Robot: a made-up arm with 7 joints.
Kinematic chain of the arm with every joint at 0, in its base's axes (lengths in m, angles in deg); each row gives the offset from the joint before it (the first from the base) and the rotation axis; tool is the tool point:
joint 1: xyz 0 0.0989 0 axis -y
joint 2: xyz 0 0.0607 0 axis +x
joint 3: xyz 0 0 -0.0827 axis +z
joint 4: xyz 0 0 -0.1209 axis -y
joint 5: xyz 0 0 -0.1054 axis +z
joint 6: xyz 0 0 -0.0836 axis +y
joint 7: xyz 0 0 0 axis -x
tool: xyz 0 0 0
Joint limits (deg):
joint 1: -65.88..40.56
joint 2: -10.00..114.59
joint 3: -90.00..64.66
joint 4: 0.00..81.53
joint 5: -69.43..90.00
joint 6: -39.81..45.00
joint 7: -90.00..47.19
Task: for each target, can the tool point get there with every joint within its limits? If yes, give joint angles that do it. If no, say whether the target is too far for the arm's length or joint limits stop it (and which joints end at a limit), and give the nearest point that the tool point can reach.
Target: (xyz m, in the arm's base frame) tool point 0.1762 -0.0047 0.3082
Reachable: no: joint limits stop it (at a limit: joint 2, joint 3, joint 4) | nearest point 0.1302 0.2997 0.2278 | short by 0.318 m
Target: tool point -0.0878 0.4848 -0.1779
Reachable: yes | joints -51.39 65.36 -18.18 27.98 12.78 -12.03 -58.98
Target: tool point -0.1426 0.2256 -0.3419
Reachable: yes | joints -36.18 1.50 33.12 33.21 33.37 19.15 -24.42
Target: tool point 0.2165 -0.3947 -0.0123
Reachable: no: too far | nearest point 0.1689 -0.0569 -0.1145 | short by 0.356 m
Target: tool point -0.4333 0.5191 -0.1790
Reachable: no: too far | nearest point -0.2843 0.3986 -0.1273 | short by 0.199 m
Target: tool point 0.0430 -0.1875 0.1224
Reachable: no: joint limits stop it (at a limit: joint 1, joint 2, joint 4) | nearest point 0.1711 -0.0560 -0.1128 | short by 0.298 m
